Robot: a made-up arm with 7 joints.
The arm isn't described. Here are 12 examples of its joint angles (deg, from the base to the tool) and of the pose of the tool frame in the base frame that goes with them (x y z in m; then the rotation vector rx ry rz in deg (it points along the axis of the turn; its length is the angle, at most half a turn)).
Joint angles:
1: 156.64 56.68 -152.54 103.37 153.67 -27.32 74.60
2: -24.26 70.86 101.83 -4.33 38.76 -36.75 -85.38
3: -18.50 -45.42 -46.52 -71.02 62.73 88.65 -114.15
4: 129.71 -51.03 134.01 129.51 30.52 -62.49 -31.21
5: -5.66 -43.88 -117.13 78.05 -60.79 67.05 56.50
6: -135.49 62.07 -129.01 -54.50 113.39 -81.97 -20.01
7: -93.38 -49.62 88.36 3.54 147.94 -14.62 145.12
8: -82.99 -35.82 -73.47 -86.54 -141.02 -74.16 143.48
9: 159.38 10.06 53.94 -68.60 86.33 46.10 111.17
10: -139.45 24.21 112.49 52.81 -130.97 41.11 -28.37
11: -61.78 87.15 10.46 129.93 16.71 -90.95 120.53
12: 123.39 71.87 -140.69 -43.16 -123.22 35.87 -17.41
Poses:
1: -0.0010 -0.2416 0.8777 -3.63 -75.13 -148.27
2: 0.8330 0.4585 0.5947 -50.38 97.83 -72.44
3: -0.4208 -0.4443 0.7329 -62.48 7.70 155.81
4: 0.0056 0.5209 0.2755 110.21 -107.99 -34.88
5: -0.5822 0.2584 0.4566 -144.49 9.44 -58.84
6: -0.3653 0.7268 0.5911 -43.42 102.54 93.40
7: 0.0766 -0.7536 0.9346 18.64 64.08 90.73
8: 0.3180 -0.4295 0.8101 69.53 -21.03 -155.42
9: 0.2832 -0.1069 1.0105 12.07 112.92 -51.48
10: -0.0440 0.4399 1.0943 83.61 -78.13 -90.38
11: 0.2519 0.3523 -0.0608 -68.97 7.78 -81.23
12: -0.6846 -0.5337 0.3482 -72.23 -6.61 16.97
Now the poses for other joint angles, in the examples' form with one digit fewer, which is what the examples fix.
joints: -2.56 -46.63 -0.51 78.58 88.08 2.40 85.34
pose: -0.120 -0.062 1.078 54.6 -29.8 -159.2
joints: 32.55 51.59 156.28 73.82 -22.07 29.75 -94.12
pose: 0.025 -0.254 0.990 107.8 -4.7 -29.4
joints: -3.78 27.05 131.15 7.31 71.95 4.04 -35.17
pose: 0.338 0.009 1.243 74.5 -22.4 -151.6
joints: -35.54 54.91 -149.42 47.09 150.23 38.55 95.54
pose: 0.397 0.547 0.969 3.9 38.6 -78.6
